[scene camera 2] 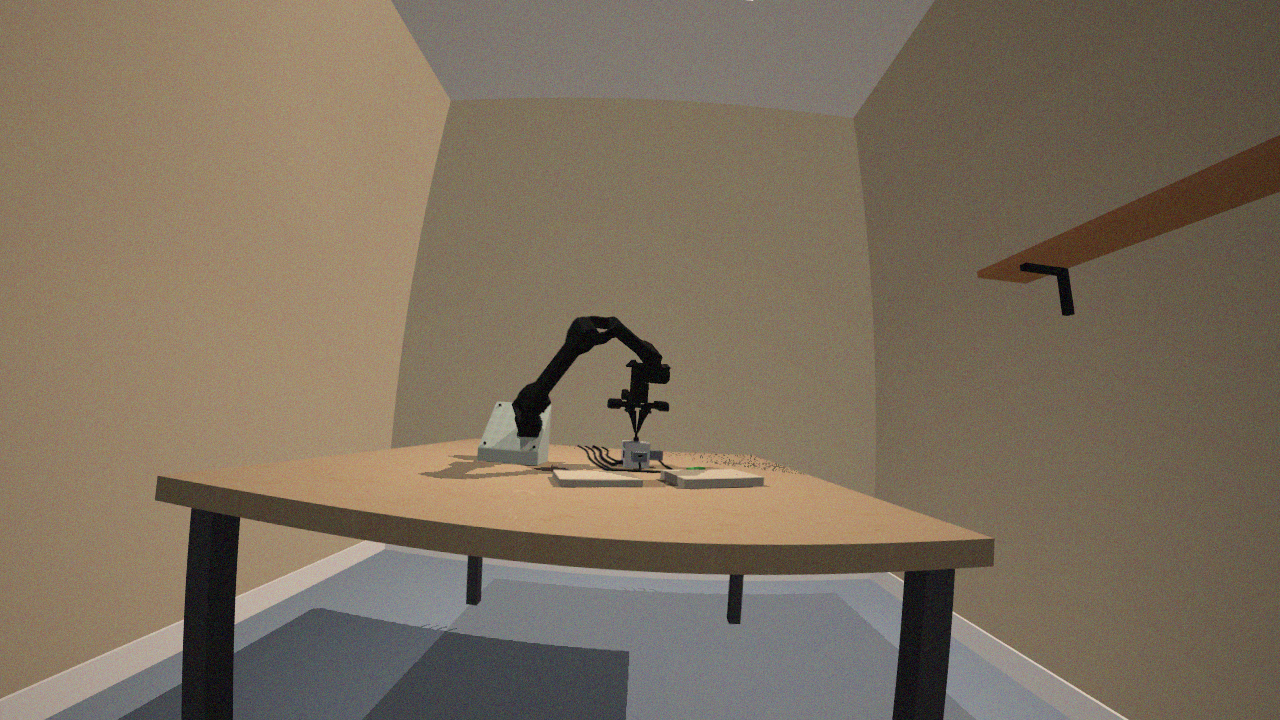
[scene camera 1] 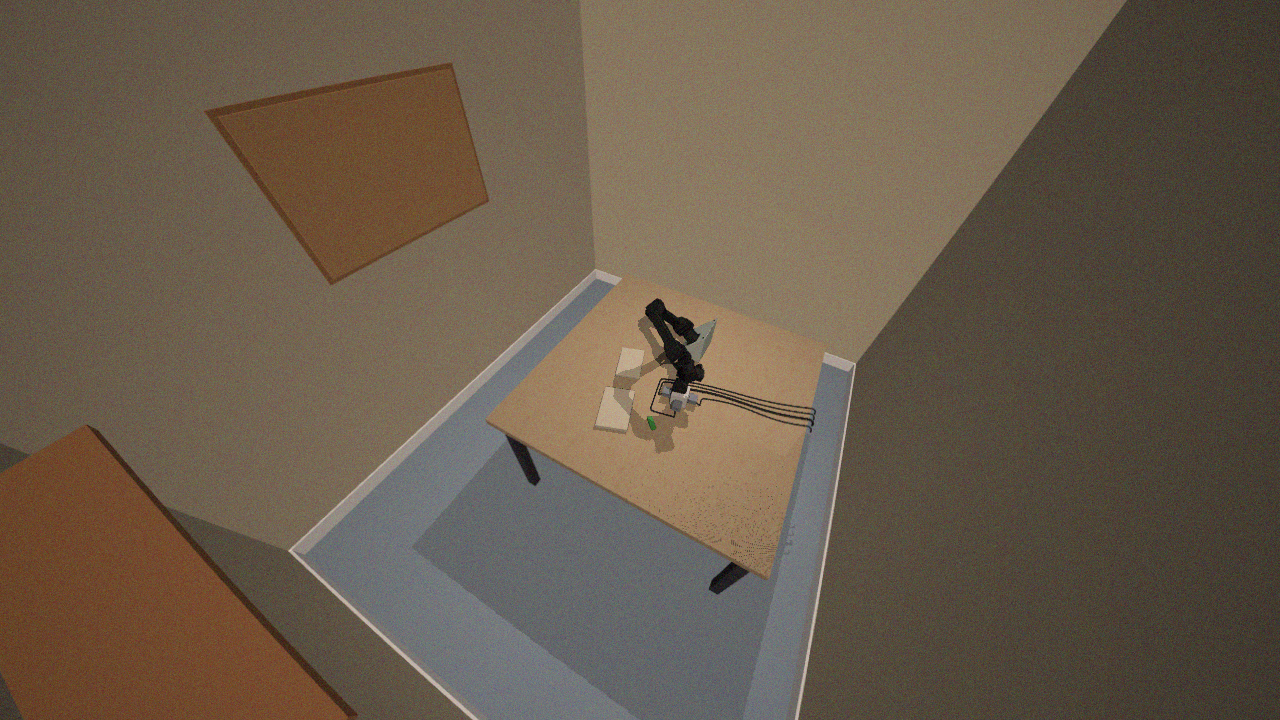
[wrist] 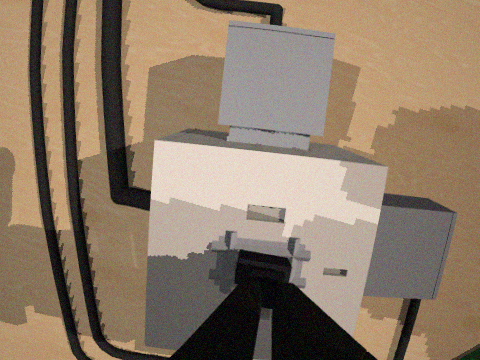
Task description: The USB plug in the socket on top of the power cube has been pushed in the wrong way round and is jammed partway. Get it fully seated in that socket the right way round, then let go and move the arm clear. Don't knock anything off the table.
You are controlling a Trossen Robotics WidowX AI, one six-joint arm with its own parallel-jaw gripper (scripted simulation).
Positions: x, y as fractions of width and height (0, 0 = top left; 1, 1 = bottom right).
Labels:
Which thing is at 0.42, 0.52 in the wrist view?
A white power cube.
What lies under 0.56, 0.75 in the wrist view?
A black USB plug.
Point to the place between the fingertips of my gripper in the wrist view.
0.55, 0.82

